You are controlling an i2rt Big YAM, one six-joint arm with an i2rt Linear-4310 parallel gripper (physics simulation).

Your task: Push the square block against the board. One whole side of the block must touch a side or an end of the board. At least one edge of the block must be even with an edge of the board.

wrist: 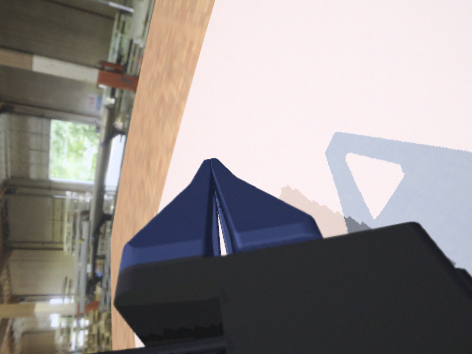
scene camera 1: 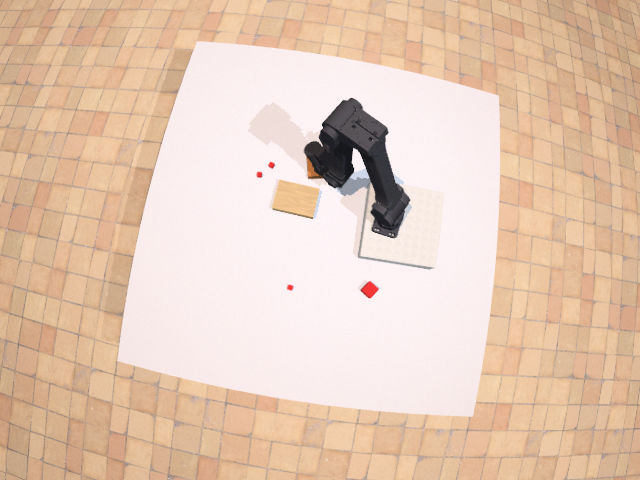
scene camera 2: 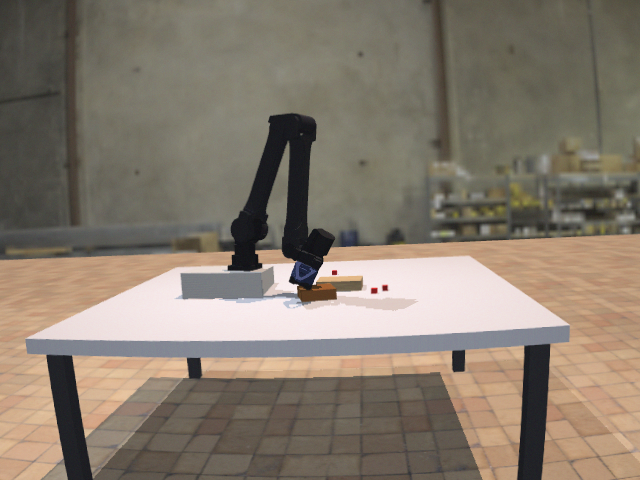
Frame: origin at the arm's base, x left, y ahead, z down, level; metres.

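Where they show: gripper, fingertip midpoint: (wrist: 211, 169) (scene camera 2: 298, 280); arm's base at its link origin: (scene camera 1: 388, 218) (scene camera 2: 245, 269).
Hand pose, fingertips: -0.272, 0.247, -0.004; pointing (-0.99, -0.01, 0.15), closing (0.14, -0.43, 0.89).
Note:
Things, the pixels of their top centre, and the offset from my fingertips, as dx, dy, dz.
- orange-brown square block at its top centre: (scene camera 2: 316, 287) (scene camera 1: 322, 161) +0.140, +0.018, +0.043
- board at its top centre: (scene camera 2: 339, 278) (scene camera 1: 296, 198) +0.292, +0.062, +0.043
- small red cube at its top centre: (scene camera 1: 290, 287) +0.579, -0.010, +0.059
- larger red cube at its top centre: (scene camera 1: 370, 289) +0.510, -0.261, +0.035
The orange-brown square block (scene camera 1: 314, 170) (scene camera 2: 317, 295) lies flat on the table; in the top view the arm hides its right part. The board (scene camera 1: 296, 199) (scene camera 2: 347, 283), light wood, lies flat below it in the top view. A narrow white gap shows between the block's visible lower edge and the board's upper side, and the two edges are slightly out of line. My gripper (scene camera 2: 305, 285) (wrist: 211, 169) is shut and empty, tilted, with its tips low beside the block in the side view. Whether they touch the block cannot be told; the top view hides them.
Two small red cubes (scene camera 1: 271, 164) (scene camera 1: 259, 174) lie left of the block. Another small red cube (scene camera 1: 290, 287) and a larger red cube (scene camera 1: 369, 289) lie lower in the top view. The arm stands on a pale base slab (scene camera 1: 426, 232) (scene camera 2: 222, 285) to the right of the board.

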